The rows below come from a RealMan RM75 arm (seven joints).
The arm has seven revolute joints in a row. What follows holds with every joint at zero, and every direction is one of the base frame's.
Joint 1 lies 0.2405 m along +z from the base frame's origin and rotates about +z.
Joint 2 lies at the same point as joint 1 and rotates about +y.
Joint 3 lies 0.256 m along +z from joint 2 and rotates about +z.
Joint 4 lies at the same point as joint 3 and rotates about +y.
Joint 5 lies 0.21 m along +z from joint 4 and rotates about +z.
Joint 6 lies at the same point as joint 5 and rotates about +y.
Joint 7 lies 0.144 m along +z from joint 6 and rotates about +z.
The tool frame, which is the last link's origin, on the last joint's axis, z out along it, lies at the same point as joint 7; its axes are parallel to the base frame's.
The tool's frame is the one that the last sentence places.
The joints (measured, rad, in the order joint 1, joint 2, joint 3, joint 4, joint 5, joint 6, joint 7), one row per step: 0.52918, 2.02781, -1.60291, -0.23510, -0.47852, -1.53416, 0.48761; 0.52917, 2.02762, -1.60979, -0.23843, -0.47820, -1.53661, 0.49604; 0.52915, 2.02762, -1.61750, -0.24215, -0.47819, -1.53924, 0.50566; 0.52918, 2.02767, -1.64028, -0.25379, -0.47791, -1.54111, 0.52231; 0.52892, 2.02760, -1.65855, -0.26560, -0.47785, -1.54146, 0.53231; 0.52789, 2.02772, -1.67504, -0.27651, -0.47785, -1.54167, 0.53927; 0.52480, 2.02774, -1.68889, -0.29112, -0.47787, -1.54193, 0.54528
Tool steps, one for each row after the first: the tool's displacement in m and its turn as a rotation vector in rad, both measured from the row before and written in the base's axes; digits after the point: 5 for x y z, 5 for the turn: -0.00115, -0.00062, -0.00057, -0.01015, 0.00376, 0.00484; -0.00131, -0.00076, -0.00077, -0.01191, 0.00416, 0.00536; -0.00348, -0.00171, -0.00259, -0.02615, 0.00290, 0.01569; -0.00313, -0.00126, -0.00199, -0.01780, 0.00039, 0.01478; -0.00265, -0.00139, -0.00189, -0.01466, -0.00051, 0.01343; -0.00276, -0.00138, -0.00123, -0.01078, 0.00138, 0.01388
